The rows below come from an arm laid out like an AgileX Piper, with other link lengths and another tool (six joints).
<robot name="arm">
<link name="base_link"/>
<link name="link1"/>
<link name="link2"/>
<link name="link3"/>
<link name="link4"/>
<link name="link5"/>
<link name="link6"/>
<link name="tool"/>
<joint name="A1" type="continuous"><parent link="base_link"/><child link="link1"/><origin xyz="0 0 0.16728"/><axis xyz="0 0 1"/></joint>
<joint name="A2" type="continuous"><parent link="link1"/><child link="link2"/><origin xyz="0 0 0"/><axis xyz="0 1 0"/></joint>
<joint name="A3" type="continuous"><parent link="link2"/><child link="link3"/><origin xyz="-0.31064 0 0.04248"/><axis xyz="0 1 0"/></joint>
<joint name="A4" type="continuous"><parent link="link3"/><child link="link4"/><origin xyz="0.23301 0 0.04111"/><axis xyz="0.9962 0 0.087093"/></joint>
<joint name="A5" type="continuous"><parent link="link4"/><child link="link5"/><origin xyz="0 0 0"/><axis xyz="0 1 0"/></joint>
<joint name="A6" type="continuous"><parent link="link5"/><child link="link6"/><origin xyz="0.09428 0 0.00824"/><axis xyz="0.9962 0 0.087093"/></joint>
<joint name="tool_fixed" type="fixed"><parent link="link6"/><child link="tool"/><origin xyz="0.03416 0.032 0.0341" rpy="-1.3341 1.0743 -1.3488"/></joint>
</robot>
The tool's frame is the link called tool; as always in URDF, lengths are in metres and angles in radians. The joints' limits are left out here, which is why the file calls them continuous.
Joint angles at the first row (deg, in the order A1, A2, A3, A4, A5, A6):
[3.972 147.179 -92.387 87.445 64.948 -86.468]
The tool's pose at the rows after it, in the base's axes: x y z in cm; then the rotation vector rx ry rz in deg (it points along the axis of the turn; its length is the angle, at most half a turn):
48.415 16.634 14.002 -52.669 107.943 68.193
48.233 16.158 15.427 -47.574 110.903 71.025
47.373 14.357 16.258 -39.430 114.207 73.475
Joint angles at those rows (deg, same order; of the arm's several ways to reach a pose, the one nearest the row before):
[3.972 145.823 -92.304 87.159 65.308 -81.076]
[3.585 143.031 -89.572 87.630 65.579 -76.207]
[1.738 139.491 -82.963 89.985 65.749 -73.931]

